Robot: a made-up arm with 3 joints. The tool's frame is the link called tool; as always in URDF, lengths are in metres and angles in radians. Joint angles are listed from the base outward. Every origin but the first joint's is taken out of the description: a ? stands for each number. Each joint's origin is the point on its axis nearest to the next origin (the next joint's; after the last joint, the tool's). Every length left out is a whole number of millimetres.
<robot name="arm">
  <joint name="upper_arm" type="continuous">
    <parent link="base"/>
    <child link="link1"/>
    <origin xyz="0.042 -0.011 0.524" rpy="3.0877 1.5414 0"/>
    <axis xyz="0 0 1"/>
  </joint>
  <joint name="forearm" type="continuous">
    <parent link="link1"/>
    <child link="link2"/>
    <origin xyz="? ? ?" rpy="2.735 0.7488 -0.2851"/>
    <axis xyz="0 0 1"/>
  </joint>
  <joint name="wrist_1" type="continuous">
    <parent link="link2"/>
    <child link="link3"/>
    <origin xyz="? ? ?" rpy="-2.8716 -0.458 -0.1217"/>
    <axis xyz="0 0 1"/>
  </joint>
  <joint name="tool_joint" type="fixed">
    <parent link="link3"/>
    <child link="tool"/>
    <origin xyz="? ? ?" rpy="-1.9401 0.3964 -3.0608"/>
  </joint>
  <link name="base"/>
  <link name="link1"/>
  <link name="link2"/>
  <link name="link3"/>
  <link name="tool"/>
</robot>
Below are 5 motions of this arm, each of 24 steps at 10 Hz.
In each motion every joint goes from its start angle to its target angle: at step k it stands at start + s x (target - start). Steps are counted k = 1, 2, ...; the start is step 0. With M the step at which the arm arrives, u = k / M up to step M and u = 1 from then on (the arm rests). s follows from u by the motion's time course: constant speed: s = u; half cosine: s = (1 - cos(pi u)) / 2; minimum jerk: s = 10 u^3 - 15 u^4 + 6 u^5.
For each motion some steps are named. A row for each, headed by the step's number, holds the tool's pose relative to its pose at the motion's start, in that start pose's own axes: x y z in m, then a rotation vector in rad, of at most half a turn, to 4 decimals.
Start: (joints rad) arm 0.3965 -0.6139 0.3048
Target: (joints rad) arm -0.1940 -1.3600 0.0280
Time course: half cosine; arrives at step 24
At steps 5, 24:
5: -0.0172 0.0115 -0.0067 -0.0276 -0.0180 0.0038
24: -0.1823 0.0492 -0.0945 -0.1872 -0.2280 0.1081

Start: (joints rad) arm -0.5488 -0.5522 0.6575
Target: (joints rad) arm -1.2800 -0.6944 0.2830
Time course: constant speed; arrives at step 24
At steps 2, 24:
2: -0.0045 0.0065 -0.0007 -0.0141 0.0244 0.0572
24: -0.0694 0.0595 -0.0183 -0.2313 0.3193 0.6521

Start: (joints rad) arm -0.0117 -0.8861 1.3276
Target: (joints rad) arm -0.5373 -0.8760 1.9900
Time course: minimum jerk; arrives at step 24
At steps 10, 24:
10: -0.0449 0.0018 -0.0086 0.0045 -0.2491 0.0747
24: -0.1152 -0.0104 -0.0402 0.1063 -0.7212 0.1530

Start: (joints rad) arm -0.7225 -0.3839 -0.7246
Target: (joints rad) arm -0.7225 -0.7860 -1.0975
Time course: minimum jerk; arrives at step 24
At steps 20, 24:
20: -0.0312 -0.0082 -0.0592 0.1785 -0.0687 0.0404
24: -0.0320 -0.0084 -0.0616 0.1845 -0.0715 0.0431

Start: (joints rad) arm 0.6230 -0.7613 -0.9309
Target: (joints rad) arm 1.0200 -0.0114 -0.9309
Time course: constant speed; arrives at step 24
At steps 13, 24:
13: 0.0391 -0.0495 0.0896 0.1037 0.2500 0.1418
24: 0.0782 -0.0936 0.1472 0.1606 0.4470 0.2995

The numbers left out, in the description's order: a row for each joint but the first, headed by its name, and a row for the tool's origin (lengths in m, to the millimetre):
forearm: -0.238 0.003 0
wrist_1: 0.052 0.142 0
tool: 0.09 -0.088 0

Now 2 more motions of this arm.
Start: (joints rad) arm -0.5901 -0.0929 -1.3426
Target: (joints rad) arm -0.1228 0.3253 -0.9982
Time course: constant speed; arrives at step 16
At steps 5, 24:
5: -0.0374 -0.0137 0.0092 -0.0301 -0.0637 0.0726
24: -0.1159 -0.0557 0.0152 -0.1123 -0.2223 0.2369

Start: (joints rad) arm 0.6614 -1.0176 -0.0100
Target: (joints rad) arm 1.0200 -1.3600 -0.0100
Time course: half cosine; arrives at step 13
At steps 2, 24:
2: -0.0033 -0.0004 -0.0005 0.0135 -0.0203 -0.0275
24: -0.0399 0.0204 -0.0174 0.2067 -0.3339 -0.5061

